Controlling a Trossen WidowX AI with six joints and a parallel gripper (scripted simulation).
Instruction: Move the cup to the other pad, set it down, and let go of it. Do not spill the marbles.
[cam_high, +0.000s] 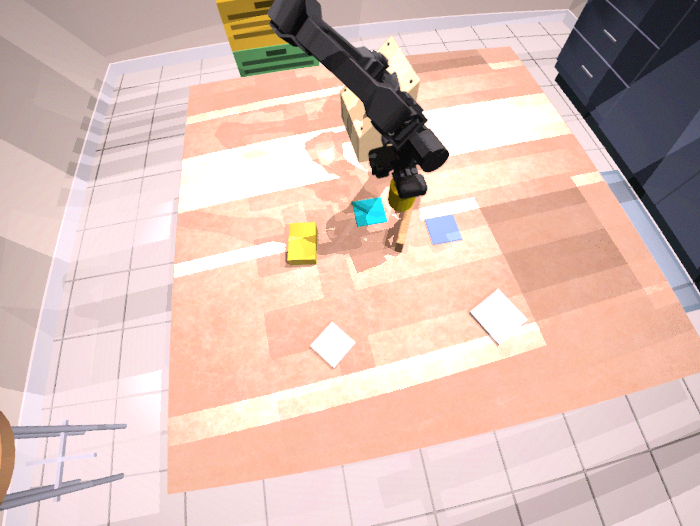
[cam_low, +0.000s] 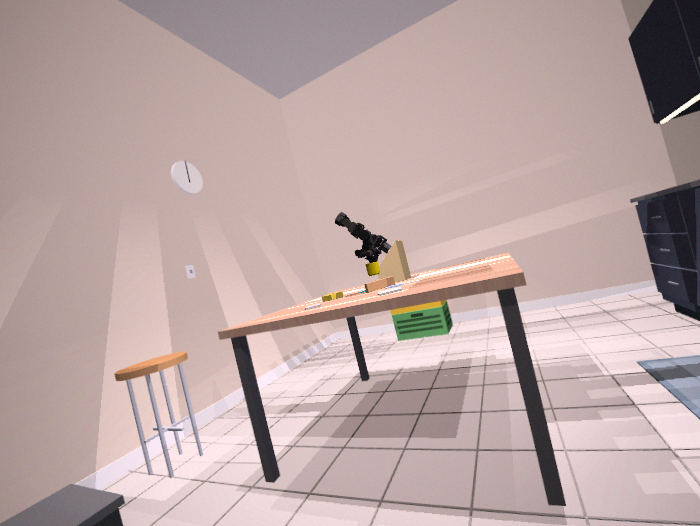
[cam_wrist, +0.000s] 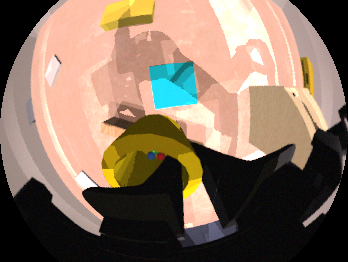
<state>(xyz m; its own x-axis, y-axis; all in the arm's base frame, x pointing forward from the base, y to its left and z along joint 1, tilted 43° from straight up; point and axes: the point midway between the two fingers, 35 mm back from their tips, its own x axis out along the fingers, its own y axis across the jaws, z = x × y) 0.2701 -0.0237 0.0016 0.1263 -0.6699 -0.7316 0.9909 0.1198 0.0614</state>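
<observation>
My gripper tip is now 1 cm past the cyan pad, 7 cm to the left of it and 12 cm above it. Also, from my gripper tip: pale blue pad (8 cm ahead, 12 cm to the left, 12 cm below); then yellow cup (2 cm ahead); then low wooden bar (4 cm ahead, 3 cm to the left, 10 cm below).
</observation>
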